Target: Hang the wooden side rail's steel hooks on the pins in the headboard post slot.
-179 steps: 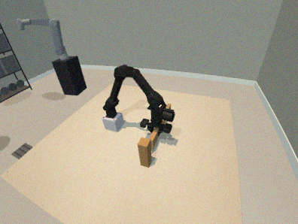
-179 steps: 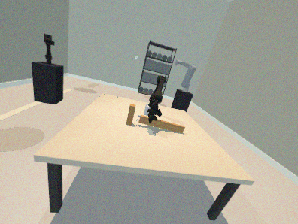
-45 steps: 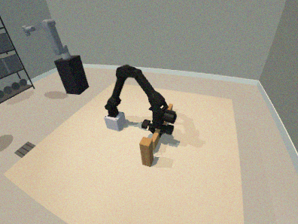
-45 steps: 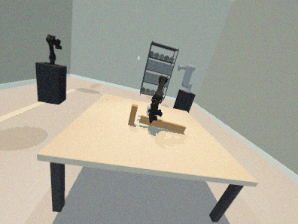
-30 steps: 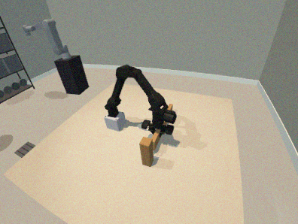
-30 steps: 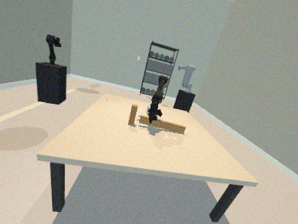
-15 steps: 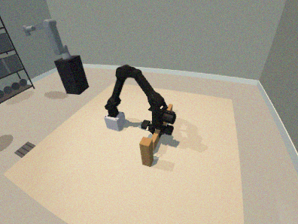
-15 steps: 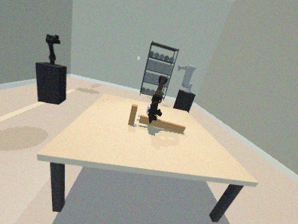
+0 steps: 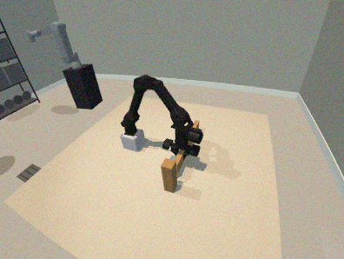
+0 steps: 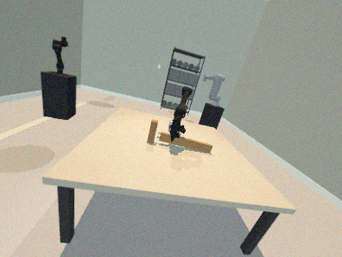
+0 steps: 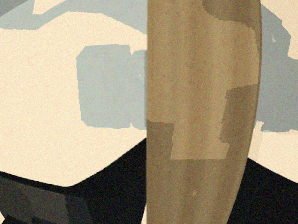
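My gripper tip is now 20 mm past the wooden headboard post, 160 mm to the left of it and 40 mm below it.
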